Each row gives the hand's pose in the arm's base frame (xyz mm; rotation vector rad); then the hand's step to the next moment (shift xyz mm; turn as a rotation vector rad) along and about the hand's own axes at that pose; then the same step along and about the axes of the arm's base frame.
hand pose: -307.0 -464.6 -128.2 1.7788 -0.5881 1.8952
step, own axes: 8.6 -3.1 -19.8 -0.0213 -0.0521 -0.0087
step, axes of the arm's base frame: -14.3 14.8 7.2 0.0256 0.0457 -0.0223
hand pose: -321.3 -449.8 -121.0 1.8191 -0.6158 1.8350
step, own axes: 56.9 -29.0 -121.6 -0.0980 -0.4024 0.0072
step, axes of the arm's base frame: -77.3 99.6 54.6 0.2558 0.3084 -0.1050
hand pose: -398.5 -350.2 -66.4 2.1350 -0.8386 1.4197
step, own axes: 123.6 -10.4 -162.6 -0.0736 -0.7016 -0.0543
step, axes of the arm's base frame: -64.2 83.5 175.3 0.4300 0.5577 -0.0678
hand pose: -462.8 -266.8 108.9 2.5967 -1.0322 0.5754
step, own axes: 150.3 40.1 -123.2 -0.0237 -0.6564 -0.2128
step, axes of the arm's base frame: 40.0 -66.9 182.5 0.3907 0.5604 0.0998
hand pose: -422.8 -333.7 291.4 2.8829 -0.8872 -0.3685
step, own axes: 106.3 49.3 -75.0 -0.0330 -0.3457 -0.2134
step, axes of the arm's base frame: 77.9 -98.7 59.5 0.2156 0.3094 0.1545
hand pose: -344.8 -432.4 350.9 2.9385 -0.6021 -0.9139
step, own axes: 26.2 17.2 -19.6 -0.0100 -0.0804 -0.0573
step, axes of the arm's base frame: 24.4 -27.5 4.0 0.0526 0.0720 0.0436
